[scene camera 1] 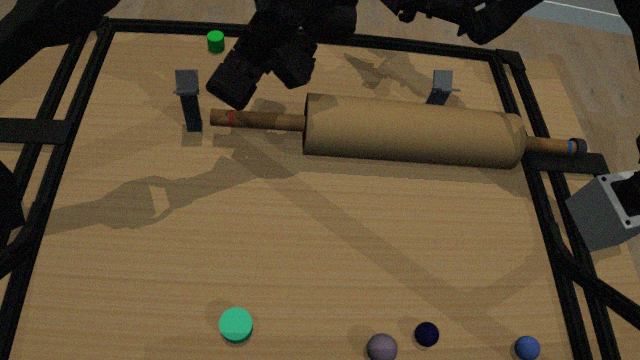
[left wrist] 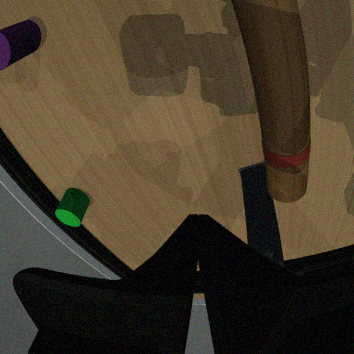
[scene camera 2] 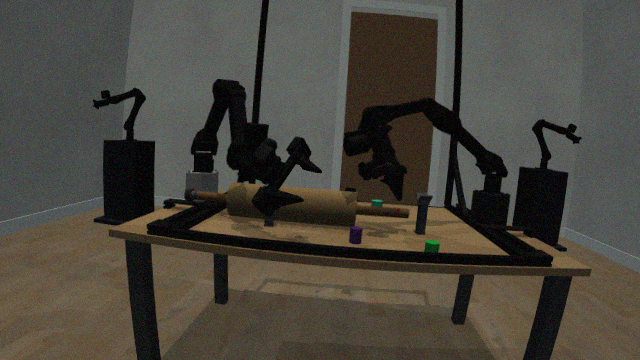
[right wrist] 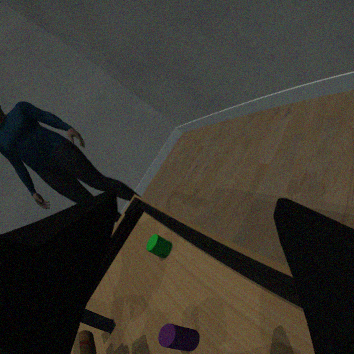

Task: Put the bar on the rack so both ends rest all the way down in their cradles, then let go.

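Seen in the pictures: left gripper, fingertip midpoint: (left wrist: 196, 223) (scene camera 2: 400, 200); right gripper, fingertip midpoint: (scene camera 2: 312, 185) (right wrist: 198, 205); left arm's base, link origin: (scene camera 2: 491, 192); right arm's base, link origin: (scene camera 1: 631, 197) (scene camera 2: 202, 171).
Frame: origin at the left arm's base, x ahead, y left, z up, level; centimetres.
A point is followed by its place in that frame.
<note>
The bar (scene camera 1: 410, 131) {z -2.0, x 64.5, y -21.2 cm} (scene camera 2: 330, 205) {z -4.6, x 60.6, y -9.4 cm} (left wrist: 285, 100) {z -4.8, x 44.3, y -5.2 cm} is a thick tan roller with thin brown handles, one banded red, one blue. It lies low and slightly slanted, outside both cradles. The rack's left post (scene camera 1: 191, 112) {z -6.2, x 35.6, y 0.7 cm} (scene camera 2: 422, 215) {z -5.8, x 36.7, y 2.9 cm} (left wrist: 261, 215) {z -5.9, x 37.0, y 1.3 cm} in scene camera 1 stands just past the red-banded end. The other post (scene camera 1: 443, 80) {z -1.0, x 76.7, y -15.3 cm} (scene camera 2: 269, 221) {z -10.0, x 76.5, y -14.9 cm} stands behind the roller there, partly hidden. My left gripper (scene camera 2: 399, 198) {z -1.6, x 44.0, y 0.8 cm} (left wrist: 196, 223) {z -1.6, x 44.0, y 0.8 cm} is shut and empty, above and beside the red-banded handle. My right gripper (scene camera 2: 311, 185) {z 3.9, x 75.4, y 9.8 cm} (right wrist: 198, 205) {z 3.9, x 75.4, y 9.8 cm} is open and empty, above the rack side of the roller.
A green cylinder (scene camera 1: 215, 41) {z -8.4, x 47.0, y 17.7 cm} (scene camera 2: 432, 246) {z -8.8, x 48.7, y 20.4 cm} and a purple cylinder (scene camera 2: 355, 235) {z -9.3, x 60.7, y 5.3 cm} (right wrist: 178, 337) {z -8.3, x 61.4, y 4.0 cm} stand on the rack side. A black frame (scene camera 1: 420, 45) {z -9.5, x 87.7, y 0.4 cm} borders the table; the blue-banded end reaches over it. A teal disc (scene camera 1: 235, 325) {z -8.3, x 27.2, y -33.7 cm} and several balls lie nearest in scene camera 1.
</note>
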